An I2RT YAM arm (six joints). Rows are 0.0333 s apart.
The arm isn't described. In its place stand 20 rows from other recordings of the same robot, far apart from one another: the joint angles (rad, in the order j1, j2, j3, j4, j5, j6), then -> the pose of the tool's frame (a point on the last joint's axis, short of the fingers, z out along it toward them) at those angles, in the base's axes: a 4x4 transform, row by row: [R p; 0 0 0 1], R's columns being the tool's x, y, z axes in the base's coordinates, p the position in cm.
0.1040, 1.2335, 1.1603, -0.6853, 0.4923, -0.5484 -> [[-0.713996 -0.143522 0.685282 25.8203], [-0.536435 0.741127 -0.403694 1.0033], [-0.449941 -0.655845 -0.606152 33.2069], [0 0 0 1]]
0.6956, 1.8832, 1.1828, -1.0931, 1.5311, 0.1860 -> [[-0.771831 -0.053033 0.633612 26.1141], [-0.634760 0.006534 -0.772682 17.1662], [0.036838 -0.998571 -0.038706 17.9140], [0 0 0 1]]
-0.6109, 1.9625, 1.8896, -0.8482, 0.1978, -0.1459 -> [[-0.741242 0.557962 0.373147 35.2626], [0.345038 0.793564 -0.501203 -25.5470], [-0.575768 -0.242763 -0.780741 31.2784], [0 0 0 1]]
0.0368, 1.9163, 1.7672, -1.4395, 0.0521, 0.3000 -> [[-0.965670 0.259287 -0.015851 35.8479], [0.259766 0.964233 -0.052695 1.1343], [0.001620 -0.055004 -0.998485 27.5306], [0 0 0 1]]
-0.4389, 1.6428, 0.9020, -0.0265, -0.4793, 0.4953 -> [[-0.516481 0.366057 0.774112 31.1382], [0.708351 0.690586 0.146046 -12.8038], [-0.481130 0.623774 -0.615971 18.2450], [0 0 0 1]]
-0.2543, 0.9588, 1.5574, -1.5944, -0.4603, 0.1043 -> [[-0.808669 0.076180 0.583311 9.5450], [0.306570 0.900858 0.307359 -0.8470], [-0.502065 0.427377 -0.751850 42.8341], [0 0 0 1]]
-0.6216, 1.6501, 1.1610, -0.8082, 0.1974, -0.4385 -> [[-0.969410 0.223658 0.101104 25.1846], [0.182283 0.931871 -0.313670 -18.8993], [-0.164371 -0.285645 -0.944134 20.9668], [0 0 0 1]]
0.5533, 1.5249, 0.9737, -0.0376, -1.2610, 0.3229 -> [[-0.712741 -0.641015 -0.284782 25.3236], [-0.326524 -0.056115 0.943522 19.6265], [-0.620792 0.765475 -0.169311 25.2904], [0 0 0 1]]
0.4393, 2.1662, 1.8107, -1.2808, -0.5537, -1.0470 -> [[-0.165427 -0.947386 -0.274032 36.4739], [-0.891555 0.024870 0.452230 19.2084], [-0.421621 0.319126 -0.848761 19.8989], [0 0 0 1]]
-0.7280, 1.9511, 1.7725, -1.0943, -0.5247, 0.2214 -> [[-0.593854 0.611437 0.522955 31.0859], [0.783907 0.586079 0.204942 -25.3185], [-0.181184 0.531654 -0.827355 27.3965], [0 0 0 1]]
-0.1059, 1.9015, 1.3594, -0.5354, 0.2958, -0.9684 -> [[-0.692685 -0.586609 0.419616 39.4394], [-0.719004 0.607419 -0.337752 -5.2359], [-0.056754 -0.535661 -0.842524 19.3019], [0 0 0 1]]
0.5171, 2.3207, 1.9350, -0.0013, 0.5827, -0.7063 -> [[-0.269170 -0.189965 0.944172 48.3916], [-0.776513 0.622733 -0.096080 25.2676], [-0.569715 -0.759023 -0.315131 23.0959], [0 0 0 1]]
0.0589, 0.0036, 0.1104, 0.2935, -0.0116, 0.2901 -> [[0.352876 -0.177899 0.918602 9.3953], [0.307334 0.949325 0.065788 0.5954], [-0.883756 0.259103 0.389668 24.2935], [0 0 0 1]]
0.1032, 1.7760, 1.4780, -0.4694, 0.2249, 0.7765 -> [[-0.451129 0.526195 0.720834 40.2517], [0.640070 0.753622 -0.149546 3.3707], [-0.621927 0.393920 -0.676782 28.1915], [0 0 0 1]]
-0.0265, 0.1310, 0.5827, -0.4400, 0.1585, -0.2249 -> [[-0.029618 0.181912 0.982869 6.1474], [-0.219506 0.958114 -0.183945 -0.7250], [-0.975162 -0.221193 0.011553 31.0187], [0 0 0 1]]
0.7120, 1.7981, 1.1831, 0.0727, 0.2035, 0.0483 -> [[-0.414833 -0.489361 0.767098 31.3174], [-0.295547 0.869815 0.395062 26.0770], [-0.860561 -0.062829 -0.505458 22.2177], [0 0 0 1]]
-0.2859, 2.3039, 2.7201, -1.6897, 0.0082, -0.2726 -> [[-0.959996 0.026841 0.278723 41.1116], [0.001576 0.995897 -0.090478 -12.1153], [-0.280008 -0.086420 -0.956100 35.8817], [0 0 0 1]]
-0.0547, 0.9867, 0.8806, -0.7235, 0.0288, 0.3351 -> [[-0.671232 0.312171 0.672307 19.8030], [0.365973 0.928307 -0.065651 -1.1869], [-0.644602 0.201979 -0.737355 28.6614], [0 0 0 1]]
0.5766, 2.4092, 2.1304, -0.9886, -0.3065, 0.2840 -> [[-0.934798 -0.347323 0.074294 41.3811], [-0.289258 0.865840 0.408229 28.1923], [-0.206114 0.360121 -0.909851 17.7273], [0 0 0 1]]
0.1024, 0.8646, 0.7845, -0.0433, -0.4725, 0.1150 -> [[-0.183632 -0.522690 0.832511 19.9870], [0.083842 0.835498 0.543059 3.6826], [-0.979413 0.169523 -0.109601 34.1556], [0 0 0 1]]
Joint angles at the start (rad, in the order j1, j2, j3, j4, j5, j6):
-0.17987, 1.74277, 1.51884, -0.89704, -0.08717, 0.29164
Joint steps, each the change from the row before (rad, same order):
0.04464, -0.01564, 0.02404, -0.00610, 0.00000, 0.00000
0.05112, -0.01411, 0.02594, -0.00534, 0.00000, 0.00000
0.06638, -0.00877, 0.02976, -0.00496, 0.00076, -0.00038
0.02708, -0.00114, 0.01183, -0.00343, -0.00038, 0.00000
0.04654, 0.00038, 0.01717, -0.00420, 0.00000, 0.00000
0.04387, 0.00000, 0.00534, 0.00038, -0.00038, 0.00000
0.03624, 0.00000, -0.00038, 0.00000, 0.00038, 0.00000
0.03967, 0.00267, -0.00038, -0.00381, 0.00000, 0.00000
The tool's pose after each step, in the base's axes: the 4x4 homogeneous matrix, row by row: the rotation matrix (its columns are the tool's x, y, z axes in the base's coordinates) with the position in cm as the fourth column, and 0 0 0 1 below. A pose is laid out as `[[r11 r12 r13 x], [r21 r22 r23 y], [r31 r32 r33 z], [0 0 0 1]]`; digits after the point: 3 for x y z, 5 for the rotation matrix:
[[-0.81320 0.34249 0.47054 36.092], [0.39971 0.91633 0.02384 -4.598], [-0.42301 0.20747 -0.88205 29.146], [0 0 0 1]]
[[-0.81742 0.28791 0.49893 36.169], [0.35636 0.93325 0.04530 -2.738], [-0.45259 0.21483 -0.86546 30.391], [0 0 0 1]]
[[-0.82356 0.21812 0.52362 36.246], [0.30074 0.95059 0.07703 -0.335], [-0.48094 0.22091 -0.84846 31.575], [0 0 0 1]]
[[-0.82683 0.18999 0.52939 36.255], [0.27836 0.95610 0.09163 0.648], [-0.48874 0.22313 -0.84342 31.958], [0 0 0 1]]
[[-0.83268 0.14248 0.53511 36.246], [0.23994 0.96374 0.11676 2.337], [-0.49907 0.22561 -0.83667 32.449], [0 0 0 1]]
[[-0.83961 0.09860 0.53417 36.138], [0.20346 0.96888 0.14096 3.929], [-0.50365 0.22704 -0.83354 32.617], [0 0 0 1]]
[[-0.84656 0.06371 0.52847 35.970], [0.17290 0.97189 0.15981 5.234], [-0.50343 0.22666 -0.83377 32.605], [0 0 0 1]]
[[-0.85613 0.02664 0.51607 35.754], [0.13859 0.97392 0.17964 6.660], [-0.49783 0.22532 -0.83750 32.479], [0 0 0 1]]

